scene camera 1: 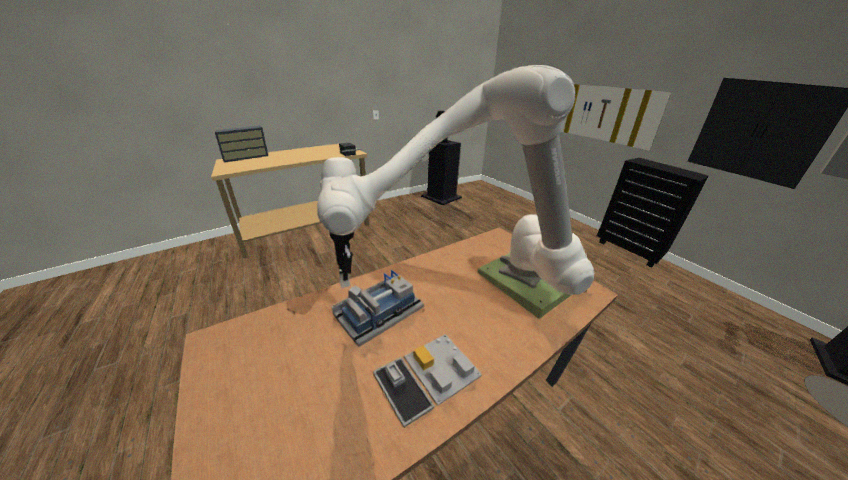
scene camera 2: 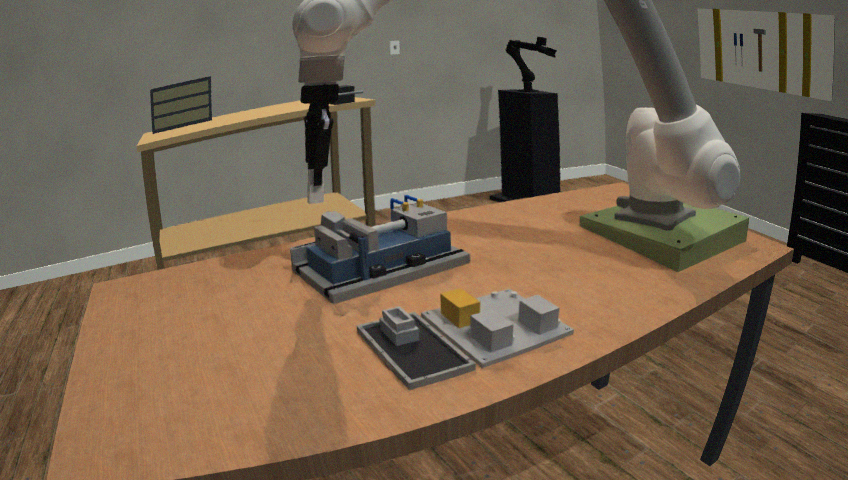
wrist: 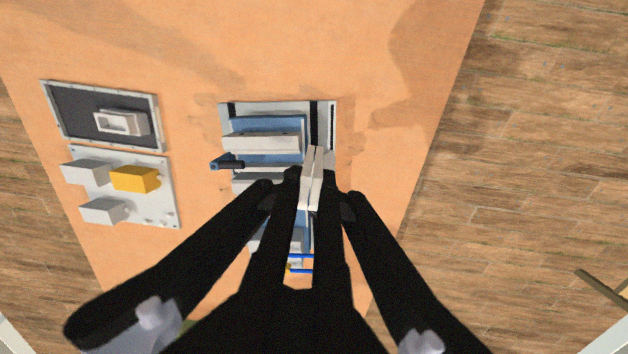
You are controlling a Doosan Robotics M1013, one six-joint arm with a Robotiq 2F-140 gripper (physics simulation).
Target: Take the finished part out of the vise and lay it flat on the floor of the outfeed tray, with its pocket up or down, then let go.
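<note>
The blue and grey vise stands on the table. The grey finished part is at the vise's far side by the jaws, partly hidden by my fingers in the wrist view. My gripper points down above the part, apart from it. Its pale fingertips are nearly together, with no part between them. The outfeed tray has a dark floor and holds another grey part, pocket up.
Beside the tray is a grey plate with a yellow block and two grey blocks. The vise's dark handle sticks out towards the tray side. Blue bent tubes rise at its other end.
</note>
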